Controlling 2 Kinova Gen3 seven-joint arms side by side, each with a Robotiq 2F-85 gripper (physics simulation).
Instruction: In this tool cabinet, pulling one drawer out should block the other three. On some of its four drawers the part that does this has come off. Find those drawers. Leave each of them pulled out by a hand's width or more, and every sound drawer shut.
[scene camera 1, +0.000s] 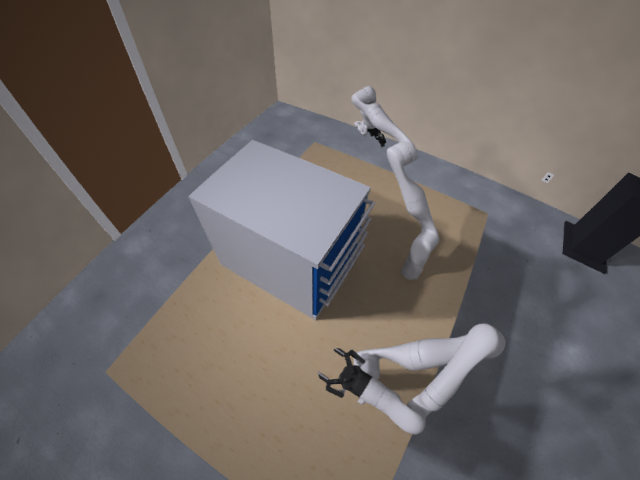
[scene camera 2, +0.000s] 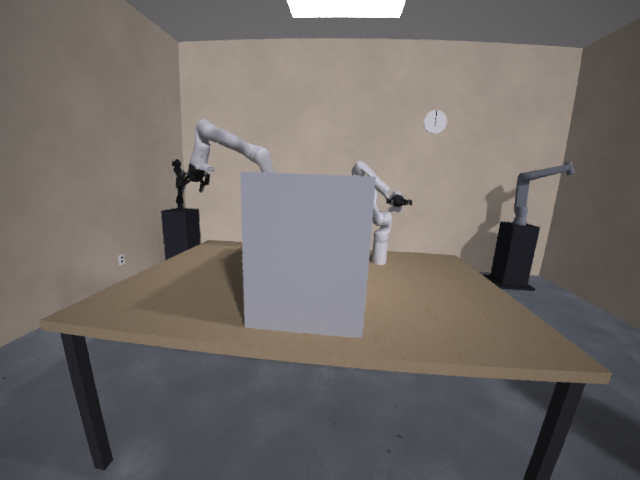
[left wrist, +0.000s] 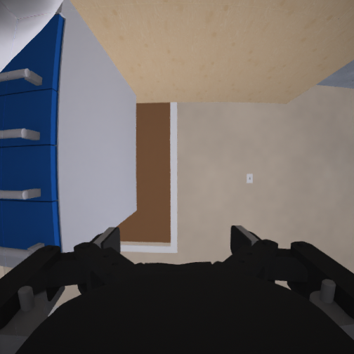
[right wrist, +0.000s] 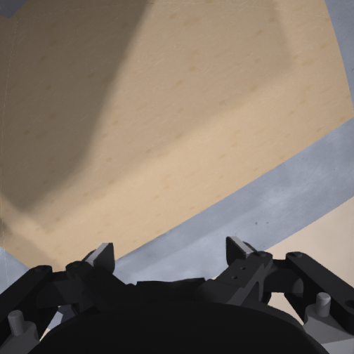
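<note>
The tool cabinet (scene camera 1: 279, 201) (scene camera 2: 307, 253) (left wrist: 95, 135) is a grey box with four blue drawer fronts, each with a pale bar handle. The drawer fronts (scene camera 1: 316, 290) (left wrist: 47, 117) show flush with the cabinet's edge in the left wrist view, stacked at its left side; all four look shut. In scene camera 2 the cabinet's plain back hides them. My left gripper (scene camera 1: 330, 363) (left wrist: 175, 238) is open and empty, apart from the cabinet, off its lower front corner in scene camera 1. My right gripper (scene camera 1: 381, 139) (right wrist: 170, 252) is open and empty, high beyond the cabinet's far side.
The cabinet stands on a wooden table (scene camera 1: 232, 335) (scene camera 2: 439, 310) (left wrist: 210, 50) (right wrist: 200, 125). A black pedestal (scene camera 1: 599, 227) stands on the floor off the table. Another grey arm stands on a dark pedestal (scene camera 2: 516, 253) at the right. A brown door (scene camera 1: 87, 103) (left wrist: 153, 170) is behind the cabinet.
</note>
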